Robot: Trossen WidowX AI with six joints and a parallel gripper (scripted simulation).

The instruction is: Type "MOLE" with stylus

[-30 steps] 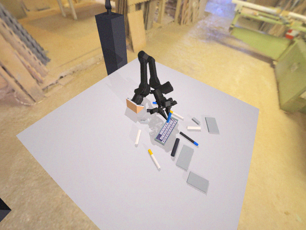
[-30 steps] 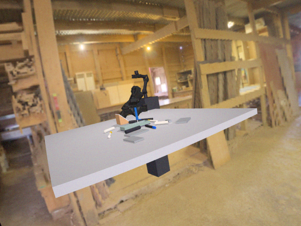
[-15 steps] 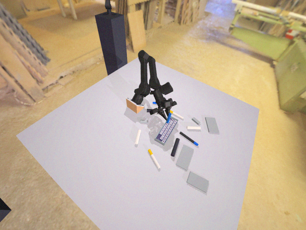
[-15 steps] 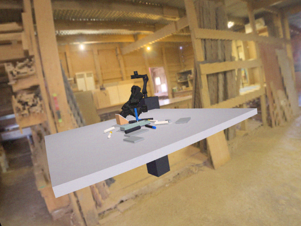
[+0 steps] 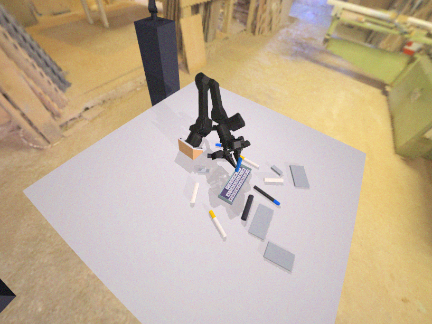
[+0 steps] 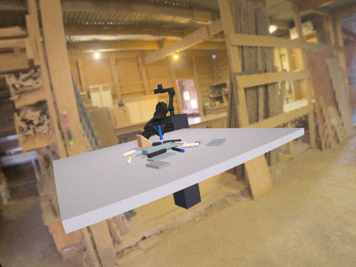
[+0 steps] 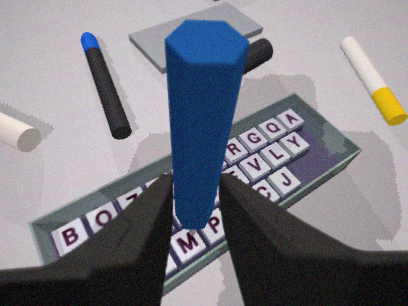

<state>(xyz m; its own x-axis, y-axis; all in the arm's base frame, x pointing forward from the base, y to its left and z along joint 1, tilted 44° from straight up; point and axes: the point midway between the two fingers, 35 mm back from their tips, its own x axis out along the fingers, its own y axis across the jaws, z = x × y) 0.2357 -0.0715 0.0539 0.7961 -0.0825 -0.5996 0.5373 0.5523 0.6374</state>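
My gripper tip is 20 mm short of the L key, 90 mm to the left of it and 70 mm above it. Round my gripper tip: E key (20 mm ahead, 50 mm to the right, 70 mm below); blue stylus (20 mm below).
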